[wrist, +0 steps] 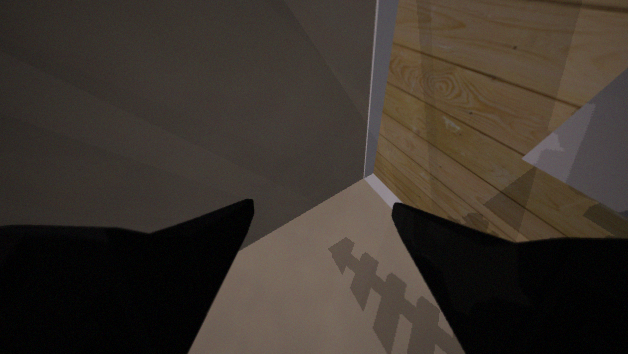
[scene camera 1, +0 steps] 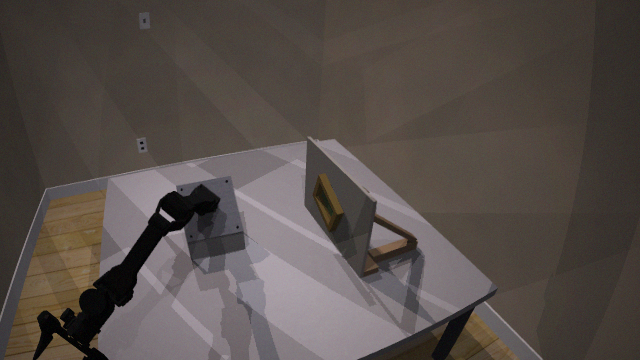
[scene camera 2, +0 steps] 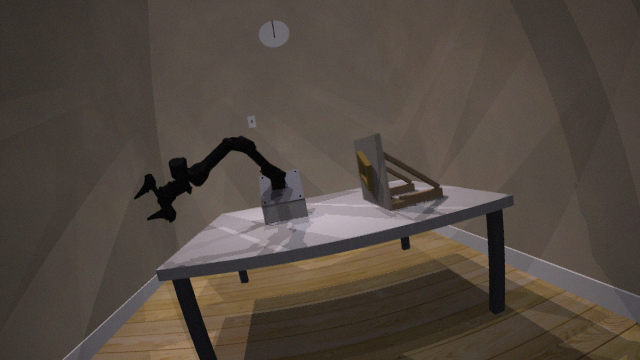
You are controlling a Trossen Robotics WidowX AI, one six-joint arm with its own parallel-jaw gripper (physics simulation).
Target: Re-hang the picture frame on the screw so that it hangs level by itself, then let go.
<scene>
One and the same spot on a wooden easel stand: [scene camera 1: 409, 243] is [scene camera 2: 433, 189].
</scene>
